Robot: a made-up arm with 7 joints. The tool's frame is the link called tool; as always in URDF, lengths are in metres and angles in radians. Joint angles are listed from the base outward.
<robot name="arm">
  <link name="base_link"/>
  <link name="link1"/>
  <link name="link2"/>
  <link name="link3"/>
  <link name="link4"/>
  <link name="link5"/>
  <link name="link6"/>
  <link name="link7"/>
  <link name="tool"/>
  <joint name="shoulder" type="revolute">
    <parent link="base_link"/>
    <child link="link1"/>
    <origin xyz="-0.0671 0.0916 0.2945" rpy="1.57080 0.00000 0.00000"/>
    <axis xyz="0 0 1"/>
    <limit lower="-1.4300" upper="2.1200"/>
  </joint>
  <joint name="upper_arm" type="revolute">
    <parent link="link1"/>
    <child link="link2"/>
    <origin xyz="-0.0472 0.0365 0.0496" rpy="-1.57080 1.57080 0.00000"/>
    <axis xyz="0 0 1"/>
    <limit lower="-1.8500" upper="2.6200"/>
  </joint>
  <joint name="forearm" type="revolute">
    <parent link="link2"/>
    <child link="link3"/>
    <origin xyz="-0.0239 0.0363 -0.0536" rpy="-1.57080 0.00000 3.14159"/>
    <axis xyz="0 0 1"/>
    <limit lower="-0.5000" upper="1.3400"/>
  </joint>
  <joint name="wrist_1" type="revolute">
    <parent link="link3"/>
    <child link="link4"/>
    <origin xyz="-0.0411 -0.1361 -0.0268" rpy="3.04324 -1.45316 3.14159"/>
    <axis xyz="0 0 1"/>
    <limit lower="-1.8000" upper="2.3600"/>
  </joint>
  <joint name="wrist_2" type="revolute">
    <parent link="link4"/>
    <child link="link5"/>
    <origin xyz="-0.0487 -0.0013 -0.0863" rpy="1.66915 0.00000 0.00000"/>
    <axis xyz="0 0 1"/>
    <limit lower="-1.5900" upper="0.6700"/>
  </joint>
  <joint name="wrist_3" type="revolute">
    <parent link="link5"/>
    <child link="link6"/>
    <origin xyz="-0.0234 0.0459 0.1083" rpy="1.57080 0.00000 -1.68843"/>
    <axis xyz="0 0 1"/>
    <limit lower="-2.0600" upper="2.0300"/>
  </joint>
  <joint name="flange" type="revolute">
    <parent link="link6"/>
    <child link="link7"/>
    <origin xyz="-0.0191 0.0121 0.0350" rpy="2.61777 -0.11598 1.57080"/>
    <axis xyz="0 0 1"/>
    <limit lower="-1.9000" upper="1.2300"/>
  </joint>
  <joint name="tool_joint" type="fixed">
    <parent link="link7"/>
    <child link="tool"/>
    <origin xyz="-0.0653 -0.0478 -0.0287" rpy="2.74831 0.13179 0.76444"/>
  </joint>
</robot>
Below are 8 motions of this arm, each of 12 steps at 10 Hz.
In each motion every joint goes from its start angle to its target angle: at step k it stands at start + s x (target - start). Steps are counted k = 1, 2, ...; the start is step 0. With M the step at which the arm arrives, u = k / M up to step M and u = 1 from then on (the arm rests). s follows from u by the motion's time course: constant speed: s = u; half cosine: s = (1 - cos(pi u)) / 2; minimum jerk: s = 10 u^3 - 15 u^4 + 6 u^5.
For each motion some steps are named. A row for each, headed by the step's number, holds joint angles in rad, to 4 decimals.
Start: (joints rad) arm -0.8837 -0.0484 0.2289 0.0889 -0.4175 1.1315 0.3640
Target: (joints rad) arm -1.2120 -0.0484 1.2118 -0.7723 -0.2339 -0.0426 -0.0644
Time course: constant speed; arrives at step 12
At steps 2, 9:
2: -0.9384 -0.0484 0.3927 -0.0546 -0.3869 0.9358 0.2926
9: -1.1299 -0.0484 0.9661 -0.5570 -0.2798 0.2509 0.0427

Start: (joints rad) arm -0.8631 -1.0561 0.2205 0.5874 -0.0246 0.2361 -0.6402
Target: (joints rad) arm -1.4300 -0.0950 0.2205 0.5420 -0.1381 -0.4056 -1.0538
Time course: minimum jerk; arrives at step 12
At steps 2, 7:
2: -0.8832 -1.0220 0.2205 0.5858 -0.0286 0.2133 -0.6549
7: -1.2335 -0.4281 0.2205 0.5577 -0.0988 -0.1832 -0.9104

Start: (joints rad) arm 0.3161 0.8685 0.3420 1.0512 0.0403 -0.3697 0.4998
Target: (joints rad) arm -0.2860 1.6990 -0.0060 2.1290 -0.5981 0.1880 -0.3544
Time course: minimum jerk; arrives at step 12
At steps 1, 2, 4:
1: 0.3130 0.8727 0.3402 1.0567 0.0371 -0.3669 0.4955
2: 0.2947 0.8980 0.3296 1.0895 0.0176 -0.3499 0.4695
4: 0.1897 1.0428 0.2690 1.2774 -0.0937 -0.2527 0.3205

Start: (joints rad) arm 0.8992 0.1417 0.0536 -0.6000 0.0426 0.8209 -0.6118
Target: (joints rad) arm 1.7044 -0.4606 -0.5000 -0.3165 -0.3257 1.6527 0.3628
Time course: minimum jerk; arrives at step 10
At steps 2, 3, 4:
2: 0.9458 0.1068 0.0215 -0.5836 0.0213 0.8691 -0.5554
3: 1.0305 0.0435 -0.0367 -0.5538 -0.0175 0.9565 -0.4529
4: 1.1548 -0.0495 -0.1221 -0.5100 -0.0743 1.0849 -0.3024

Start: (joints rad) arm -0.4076 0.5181 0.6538 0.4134 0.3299 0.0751 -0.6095
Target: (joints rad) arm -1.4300 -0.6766 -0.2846 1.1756 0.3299 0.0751 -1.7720
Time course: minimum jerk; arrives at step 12
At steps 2, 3, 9, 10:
2: -0.4439 0.4757 0.6205 0.4405 0.3299 0.0751 -0.6508
3: -0.5134 0.3944 0.5567 0.4923 0.3299 0.0751 -0.7298
9: -1.3242 -0.5529 -0.1875 1.0967 0.3299 0.0751 -1.6517
10: -1.3937 -0.6342 -0.2513 1.1485 0.3299 0.0751 -1.7307

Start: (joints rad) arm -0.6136 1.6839 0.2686 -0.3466 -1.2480 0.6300 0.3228
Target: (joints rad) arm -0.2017 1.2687 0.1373 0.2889 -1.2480 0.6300 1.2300
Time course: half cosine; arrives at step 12
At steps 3, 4, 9, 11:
3: -0.5533 1.6231 0.2494 -0.2535 -1.2480 0.6300 0.4557
4: -0.5106 1.5801 0.2358 -0.1877 -1.2480 0.6300 0.5496
9: -0.2620 1.3295 0.1565 0.1958 -1.2480 0.6300 1.0971
11: -0.2087 1.2758 0.1395 0.2781 -1.2480 0.6300 1.2145

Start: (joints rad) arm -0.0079 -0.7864 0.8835 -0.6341 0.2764 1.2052 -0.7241
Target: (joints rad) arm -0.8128 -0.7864 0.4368 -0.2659 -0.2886 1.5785 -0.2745
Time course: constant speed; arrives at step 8
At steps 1, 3, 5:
1: -0.1085 -0.7864 0.8277 -0.5881 0.2058 1.2519 -0.6679
3: -0.3097 -0.7864 0.7160 -0.4960 0.0645 1.3452 -0.5555
5: -0.5110 -0.7864 0.6043 -0.4040 -0.0767 1.4385 -0.4431

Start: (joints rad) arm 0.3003 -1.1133 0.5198 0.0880 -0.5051 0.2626 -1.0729
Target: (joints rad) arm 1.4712 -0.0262 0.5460 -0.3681 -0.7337 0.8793 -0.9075
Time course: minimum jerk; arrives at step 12
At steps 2, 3, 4, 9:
2: 0.3419 -1.0747 0.5207 0.0718 -0.5132 0.2845 -1.0670
3: 0.4215 -1.0008 0.5225 0.0408 -0.5288 0.3264 -1.0558
4: 0.5460 -0.8851 0.5253 -0.0077 -0.5531 0.3920 -1.0382
9: 1.3500 -0.1387 0.5433 -0.3209 -0.7100 0.8155 -0.9246

